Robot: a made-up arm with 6 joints. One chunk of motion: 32 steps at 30 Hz.
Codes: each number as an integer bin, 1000 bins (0 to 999) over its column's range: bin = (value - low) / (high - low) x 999, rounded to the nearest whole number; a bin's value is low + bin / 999 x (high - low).
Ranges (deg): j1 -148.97..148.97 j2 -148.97..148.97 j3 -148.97..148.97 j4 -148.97..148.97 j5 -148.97..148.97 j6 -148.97..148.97
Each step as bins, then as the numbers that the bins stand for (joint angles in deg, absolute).
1 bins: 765 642 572 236 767 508
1 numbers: 79.18 42.50 21.62 -78.59 79.78 2.54
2 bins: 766 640 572 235 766 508
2 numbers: 79.48 41.90 21.62 -78.88 79.48 2.54
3 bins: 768 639 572 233 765 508
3 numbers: 80.08 41.60 21.62 -79.48 79.18 2.54
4 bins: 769 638 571 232 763 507
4 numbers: 80.38 41.31 21.32 -79.78 78.59 2.24
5 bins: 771 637 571 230 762 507
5 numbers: 80.97 41.01 21.32 -80.38 78.29 2.24
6 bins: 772 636 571 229 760 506
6 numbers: 81.27 40.71 21.32 -80.67 77.69 1.94
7 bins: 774 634 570 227 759 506
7 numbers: 81.87 40.11 21.03 -81.27 77.39 1.94
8 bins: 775 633 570 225 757 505
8 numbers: 82.16 39.81 21.03 -81.87 76.80 1.64
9 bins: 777 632 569 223 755 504
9 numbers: 82.76 39.52 20.73 -82.46 76.20 1.34
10 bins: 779 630 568 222 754 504
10 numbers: 83.36 38.92 20.43 -82.76 75.90 1.34
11 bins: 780 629 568 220 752 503
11 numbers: 83.66 38.62 20.43 -83.36 75.31 1.04
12 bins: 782 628 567 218 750 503
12 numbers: 84.25 38.32 20.13 -83.95 74.71 1.04
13 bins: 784 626 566 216 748 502
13 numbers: 84.85 37.73 19.83 -84.55 74.11 0.75
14 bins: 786 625 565 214 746 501
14 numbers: 85.45 37.43 19.53 -85.15 73.52 0.45
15 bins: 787 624 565 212 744 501
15 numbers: 85.74 37.13 19.53 -85.74 72.92 0.45
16 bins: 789 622 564 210 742 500
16 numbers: 86.34 36.53 19.24 -86.34 72.32 0.15
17 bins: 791 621 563 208 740 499
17 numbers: 86.94 36.24 18.94 -86.94 71.73 -0.15
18 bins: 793 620 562 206 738 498
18 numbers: 87.53 35.94 18.64 -87.53 71.13 -0.45
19 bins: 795 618 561 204 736 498
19 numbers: 88.13 35.34 18.34 -88.13 70.53 -0.45
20 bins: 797 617 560 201 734 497
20 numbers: 88.73 35.04 18.04 -89.02 69.94 -0.75
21 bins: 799 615 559 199 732 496
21 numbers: 89.32 34.45 17.75 -89.62 69.34 -1.04
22 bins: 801 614 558 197 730 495
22 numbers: 89.92 34.15 17.45 -90.22 68.74 -1.34
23 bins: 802 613 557 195 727 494
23 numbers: 90.22 33.85 17.15 -90.81 67.85 -1.64
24 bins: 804 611 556 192 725 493
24 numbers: 90.81 33.25 16.85 -91.71 67.25 -1.94
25 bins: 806 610 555 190 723 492
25 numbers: 91.41 32.96 16.55 -92.30 66.66 -2.24
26 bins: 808 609 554 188 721 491
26 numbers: 92.01 32.66 16.25 -92.90 66.06 -2.54
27 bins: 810 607 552 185 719 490
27 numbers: 92.60 32.06 15.66 -93.80 65.46 -2.83
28 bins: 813 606 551 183 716 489
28 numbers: 93.50 31.76 15.36 -94.39 64.57 -3.13
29 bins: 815 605 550 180 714 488
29 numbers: 94.09 31.46 15.06 -95.29 63.97 -3.43
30 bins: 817 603 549 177 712 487
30 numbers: 94.69 30.87 14.76 -96.18 63.38 -3.73
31 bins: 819 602 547 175 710 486
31 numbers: 95.29 30.57 14.17 -96.78 62.78 -4.03
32 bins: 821 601 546 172 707 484
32 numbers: 95.88 30.27 13.87 -97.67 61.88 -4.62
